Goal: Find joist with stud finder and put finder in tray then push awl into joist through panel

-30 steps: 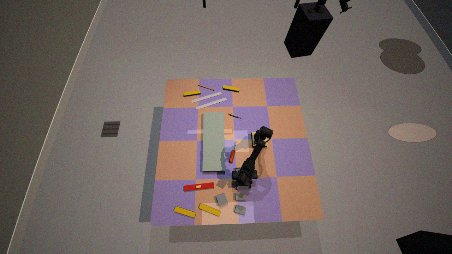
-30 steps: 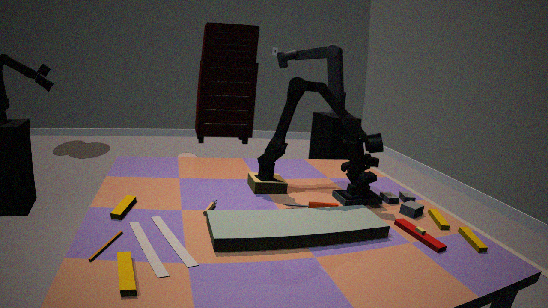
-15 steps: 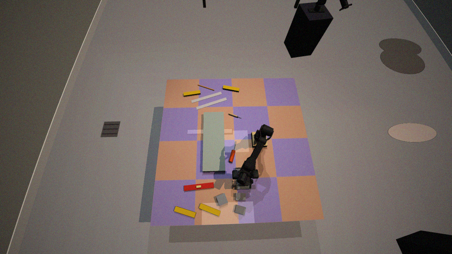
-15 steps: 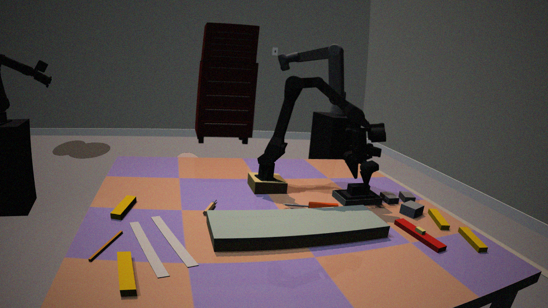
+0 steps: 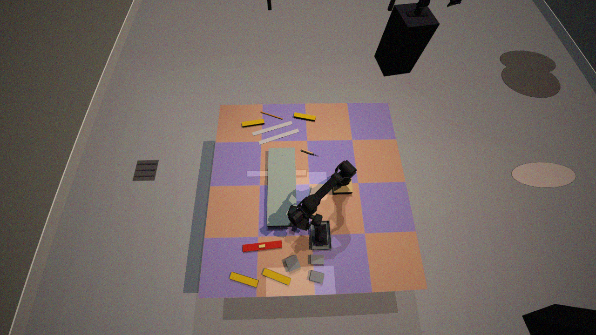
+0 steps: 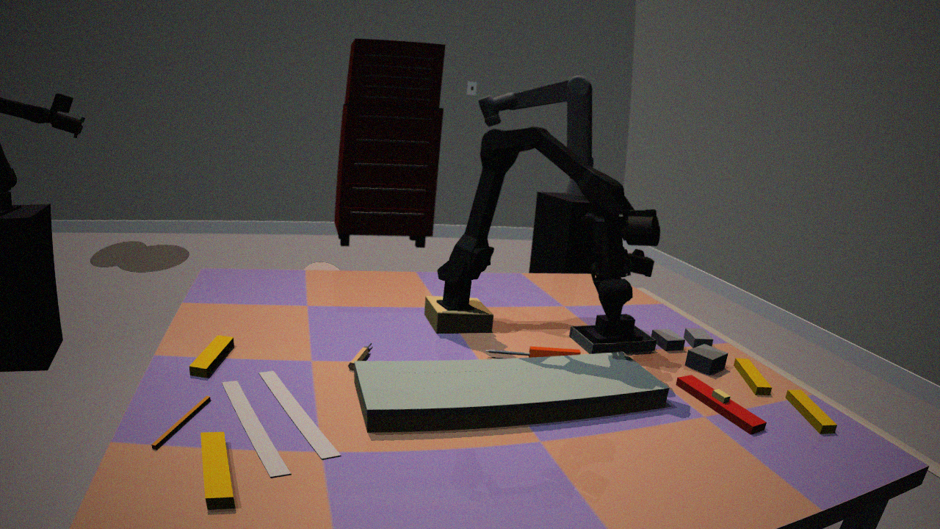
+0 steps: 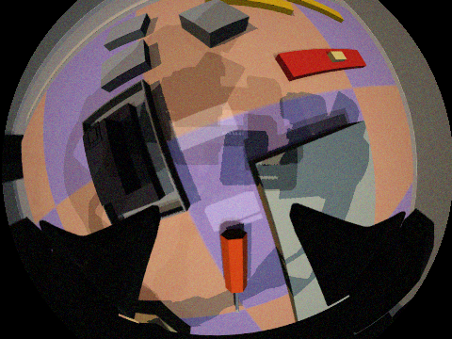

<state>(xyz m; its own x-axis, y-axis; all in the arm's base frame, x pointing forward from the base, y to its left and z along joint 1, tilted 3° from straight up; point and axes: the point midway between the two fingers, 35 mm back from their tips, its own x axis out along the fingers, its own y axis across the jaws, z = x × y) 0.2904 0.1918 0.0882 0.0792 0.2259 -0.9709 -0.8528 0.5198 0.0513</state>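
Right now my gripper tip is 45 cm to the left of the awl, 16 cm past it and 8 cm above it. The rest, counted from my gripper tip: stud finder: 11 cm to the left, 9 cm behind, 4 cm below; then tray: 9 cm to the left, 9 cm behind, 8 cm below; then red level: 27 cm ahead, 8 cm to the left, 8 cm below.
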